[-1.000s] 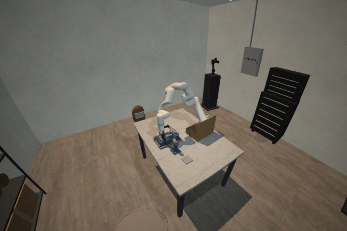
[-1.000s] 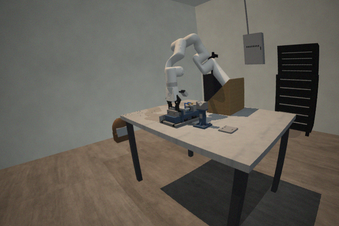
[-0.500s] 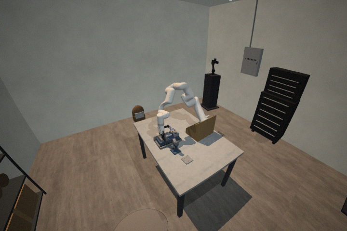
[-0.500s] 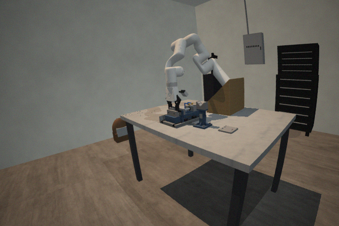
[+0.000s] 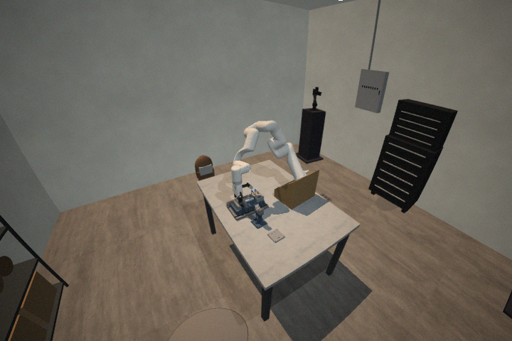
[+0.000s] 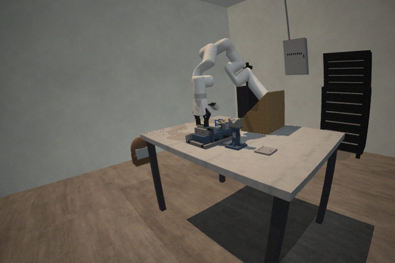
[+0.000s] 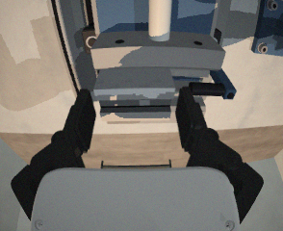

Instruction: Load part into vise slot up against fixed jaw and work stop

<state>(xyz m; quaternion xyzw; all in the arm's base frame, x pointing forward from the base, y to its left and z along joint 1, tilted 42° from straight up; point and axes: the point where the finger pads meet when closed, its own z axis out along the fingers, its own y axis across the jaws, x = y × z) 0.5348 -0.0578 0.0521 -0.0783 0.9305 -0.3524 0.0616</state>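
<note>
My hand is 20 mm above the part. Round my hand: moving jaw 40 mm below, 40 mm behind, 20 mm to the left; then air cylinder rod 90 mm behind, 40 mm below, 10 mm to the left; then work stop 70 mm to the left, 30 mm below, 10 mm behind.
</note>
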